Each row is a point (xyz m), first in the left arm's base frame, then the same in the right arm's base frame.
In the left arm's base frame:
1: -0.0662 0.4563 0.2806
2: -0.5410 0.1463 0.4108
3: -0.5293 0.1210 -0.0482
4: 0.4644 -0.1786 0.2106
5: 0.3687 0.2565 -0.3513
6: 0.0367 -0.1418 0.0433
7: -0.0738 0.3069 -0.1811
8: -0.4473 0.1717 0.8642
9: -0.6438 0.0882 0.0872
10: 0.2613 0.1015 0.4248
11: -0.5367 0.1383 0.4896
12: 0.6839 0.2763 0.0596
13: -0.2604 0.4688 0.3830
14: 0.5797 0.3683 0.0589
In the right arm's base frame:
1: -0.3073 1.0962 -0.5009
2: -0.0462 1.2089 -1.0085
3: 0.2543 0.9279 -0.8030
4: -0.6562 0.3736 -0.7142
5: -0.2041 0.3891 -0.1579
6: -0.2272 0.5206 -0.7956
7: 0.0085 0.7427 -0.3969
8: -0.4208 1.4333 -1.1645
9: 0.2475 1.0410 -0.9433
10: -0.6487 0.7799 -0.6940
11: -0.1025 1.2459 -1.0503
12: -0.7137 0.4733 -0.1998
13: -0.2327 1.2607 -0.6263
14: -0.6357 0.5858 -0.1758

